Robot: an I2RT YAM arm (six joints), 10 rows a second.
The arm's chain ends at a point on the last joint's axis. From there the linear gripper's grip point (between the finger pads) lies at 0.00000 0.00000 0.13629 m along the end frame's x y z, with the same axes.
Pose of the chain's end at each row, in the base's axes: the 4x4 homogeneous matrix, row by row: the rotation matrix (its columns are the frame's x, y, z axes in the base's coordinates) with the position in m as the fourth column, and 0 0 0 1 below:
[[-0.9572 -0.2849 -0.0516 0.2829], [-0.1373 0.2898 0.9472 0.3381], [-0.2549 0.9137 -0.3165 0.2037], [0 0 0 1]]
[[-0.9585 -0.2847 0.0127 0.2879], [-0.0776 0.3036 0.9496 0.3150], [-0.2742 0.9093 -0.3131 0.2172], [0 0 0 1]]
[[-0.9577 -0.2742 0.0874 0.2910], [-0.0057 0.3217 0.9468 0.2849], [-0.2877 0.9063 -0.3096 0.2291], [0 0 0 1]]
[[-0.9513 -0.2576 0.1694 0.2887], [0.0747 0.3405 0.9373 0.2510], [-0.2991 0.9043 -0.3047 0.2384], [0 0 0 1]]
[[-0.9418 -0.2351 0.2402 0.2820], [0.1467 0.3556 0.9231 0.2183], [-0.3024 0.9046 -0.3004 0.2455], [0 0 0 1]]
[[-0.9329 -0.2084 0.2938 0.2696], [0.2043 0.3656 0.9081 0.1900], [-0.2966 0.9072 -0.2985 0.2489], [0 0 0 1]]
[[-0.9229 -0.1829 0.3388 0.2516], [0.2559 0.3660 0.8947 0.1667], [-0.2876 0.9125 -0.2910 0.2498], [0 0 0 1]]
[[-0.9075 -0.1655 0.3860 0.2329], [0.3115 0.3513 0.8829 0.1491], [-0.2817 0.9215 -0.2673 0.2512], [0 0 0 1]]
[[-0.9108 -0.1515 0.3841 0.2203], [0.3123 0.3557 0.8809 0.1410], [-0.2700 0.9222 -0.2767 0.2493], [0 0 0 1]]
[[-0.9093 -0.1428 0.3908 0.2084], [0.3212 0.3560 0.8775 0.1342], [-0.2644 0.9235 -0.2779 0.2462], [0 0 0 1]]
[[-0.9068 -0.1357 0.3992 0.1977], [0.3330 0.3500 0.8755 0.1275], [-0.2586 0.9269 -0.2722 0.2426], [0 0 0 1]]
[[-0.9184 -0.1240 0.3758 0.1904], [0.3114 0.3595 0.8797 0.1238], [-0.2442 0.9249 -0.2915 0.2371], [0 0 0 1]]
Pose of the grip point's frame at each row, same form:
[[-0.9572 -0.2849 -0.0516 0.2759], [-0.1373 0.2898 0.9472 0.4672], [-0.2549 0.9137 -0.3165 0.1606], [0 0 0 1]]
[[-0.9585 -0.2847 0.0127 0.2896], [-0.0776 0.3036 0.9496 0.4444], [-0.2742 0.9093 -0.3131 0.1745], [0 0 0 1]]
[[-0.9577 -0.2742 0.0874 0.3029], [-0.0057 0.3217 0.9468 0.4139], [-0.2877 0.9063 -0.3096 0.1869], [0 0 0 1]]
[[-0.9513 -0.2576 0.1694 0.3118], [0.0747 0.3405 0.9373 0.3787], [-0.2991 0.9043 -0.3047 0.1969], [0 0 0 1]]
[[-0.9418 -0.2351 0.2402 0.3147], [0.1467 0.3556 0.9231 0.3441], [-0.3024 0.9046 -0.3004 0.2046], [0 0 0 1]]
[[-0.9329 -0.2084 0.2938 0.3096], [0.2043 0.3656 0.9081 0.3138], [-0.2966 0.9072 -0.2985 0.2082], [0 0 0 1]]
[[-0.9229 -0.1829 0.3388 0.2978], [0.2559 0.3660 0.8947 0.2886], [-0.2876 0.9125 -0.2910 0.2101], [0 0 0 1]]
[[-0.9075 -0.1655 0.3860 0.2855], [0.3115 0.3513 0.8829 0.2694], [-0.2817 0.9215 -0.2673 0.2148], [0 0 0 1]]
[[-0.9108 -0.1515 0.3841 0.2726], [0.3123 0.3557 0.8809 0.2611], [-0.2700 0.9222 -0.2767 0.2116], [0 0 0 1]]
[[-0.9093 -0.1428 0.3908 0.2617], [0.3212 0.3560 0.8775 0.2538], [-0.2644 0.9235 -0.2779 0.2083], [0 0 0 1]]
[[-0.9068 -0.1357 0.3992 0.2521], [0.3330 0.3500 0.8755 0.2468], [-0.2586 0.9269 -0.2722 0.2055], [0 0 0 1]]
[[-0.9184 -0.1240 0.3758 0.2416], [0.3114 0.3595 0.8797 0.2437], [-0.2442 0.9249 -0.2915 0.1974], [0 0 0 1]]

